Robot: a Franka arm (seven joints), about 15 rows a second.
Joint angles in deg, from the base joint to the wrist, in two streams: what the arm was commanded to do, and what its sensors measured. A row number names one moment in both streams.
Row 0, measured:
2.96, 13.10, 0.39, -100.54, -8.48, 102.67, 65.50
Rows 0 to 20, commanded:
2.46, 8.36, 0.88, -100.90, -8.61, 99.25, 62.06
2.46, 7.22, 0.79, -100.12, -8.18, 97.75, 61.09
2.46, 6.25, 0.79, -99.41, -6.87, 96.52, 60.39
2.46, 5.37, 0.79, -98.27, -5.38, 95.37, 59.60
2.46, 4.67, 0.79, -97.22, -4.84, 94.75, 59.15
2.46, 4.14, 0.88, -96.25, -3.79, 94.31, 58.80
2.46, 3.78, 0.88, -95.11, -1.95, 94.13, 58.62
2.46, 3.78, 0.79, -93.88, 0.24, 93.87, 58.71
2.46, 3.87, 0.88, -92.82, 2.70, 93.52, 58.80
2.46, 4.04, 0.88, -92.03, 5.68, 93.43, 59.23
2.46, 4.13, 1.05, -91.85, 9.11, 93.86, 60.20
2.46, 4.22, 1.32, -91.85, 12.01, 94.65, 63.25
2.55, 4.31, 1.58, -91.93, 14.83, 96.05, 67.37
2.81, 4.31, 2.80, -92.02, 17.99, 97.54, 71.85
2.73, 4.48, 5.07, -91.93, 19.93, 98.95, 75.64
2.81, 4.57, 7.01, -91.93, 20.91, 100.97, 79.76
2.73, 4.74, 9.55, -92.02, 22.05, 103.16, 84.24
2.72, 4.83, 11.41, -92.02, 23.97, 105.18, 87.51
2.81, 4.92, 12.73, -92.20, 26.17, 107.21, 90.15
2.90, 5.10, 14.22, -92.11, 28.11, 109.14, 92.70
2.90, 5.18, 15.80, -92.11, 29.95, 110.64, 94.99
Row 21, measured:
3.61, 4.49, 13.49, -92.84, 26.34, 108.26, 90.92
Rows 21 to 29, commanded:
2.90, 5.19, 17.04, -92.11, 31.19, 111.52, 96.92
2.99, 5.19, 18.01, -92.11, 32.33, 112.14, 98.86
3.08, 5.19, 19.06, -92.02, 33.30, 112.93, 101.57
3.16, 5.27, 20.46, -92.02, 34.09, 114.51, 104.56
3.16, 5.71, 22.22, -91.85, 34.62, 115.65, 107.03
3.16, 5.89, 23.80, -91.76, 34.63, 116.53, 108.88
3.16, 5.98, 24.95, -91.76, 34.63, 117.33, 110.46
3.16, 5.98, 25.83, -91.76, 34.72, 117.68, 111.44
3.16, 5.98, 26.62, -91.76, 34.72, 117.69, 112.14
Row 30, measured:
3.74, 5.12, 24.94, -92.80, 33.42, 117.21, 110.27
